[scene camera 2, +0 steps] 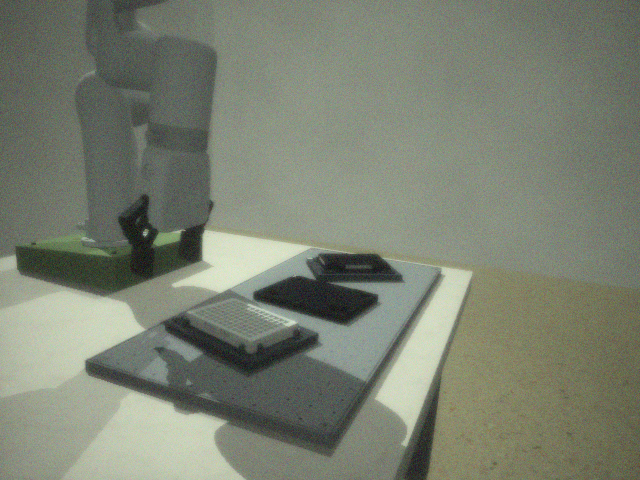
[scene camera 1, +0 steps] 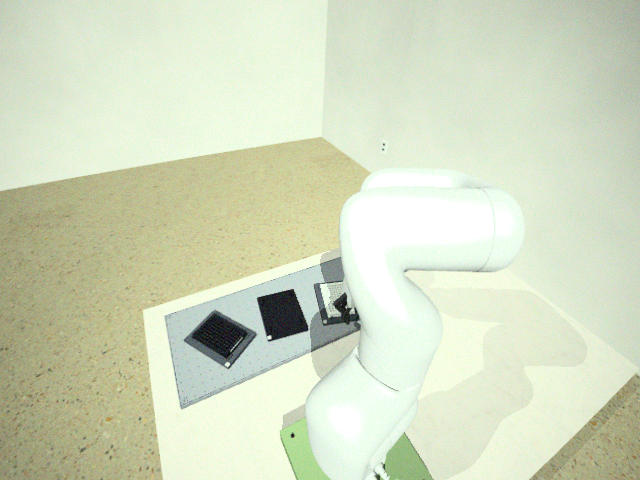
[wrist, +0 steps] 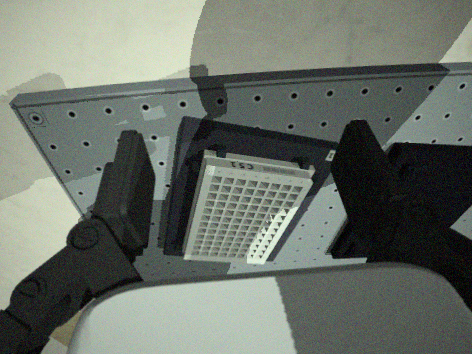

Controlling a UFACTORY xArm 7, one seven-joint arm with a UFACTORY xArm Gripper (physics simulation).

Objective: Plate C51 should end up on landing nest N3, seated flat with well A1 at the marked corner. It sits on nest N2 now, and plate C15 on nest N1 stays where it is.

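Plate C51 (scene camera 1: 329, 295) (scene camera 2: 242, 320) (wrist: 245, 215), pale with square wells, sits on its dark nest N2 (scene camera 1: 320, 305) (scene camera 2: 306, 339) (wrist: 250, 134). My gripper (scene camera 2: 166, 264) (wrist: 245, 148) is open and empty; its fingers stand apart above and to either side of C51 in the wrist view. In scene camera 1 the arm hides most of it. The bare black nest in the middle, N3 (scene camera 1: 281, 314) (scene camera 2: 315, 298) (wrist: 437, 172), has a white corner mark in scene camera 1. Dark plate C15 (scene camera 1: 219, 333) (scene camera 2: 348, 261) rests on the turned nest N1 (scene camera 1: 206, 353) (scene camera 2: 390, 276).
The nests stand on a grey perforated board (scene camera 1: 193, 382) (scene camera 2: 289, 403) (wrist: 55, 127) on a pale table (scene camera 1: 248, 408) (scene camera 2: 31, 330) (wrist: 100, 45). The white arm (scene camera 1: 398, 320) (scene camera 2: 178, 103) stands on a green base (scene camera 1: 299, 449) (scene camera 2: 67, 263). Its shadow crosses the board.
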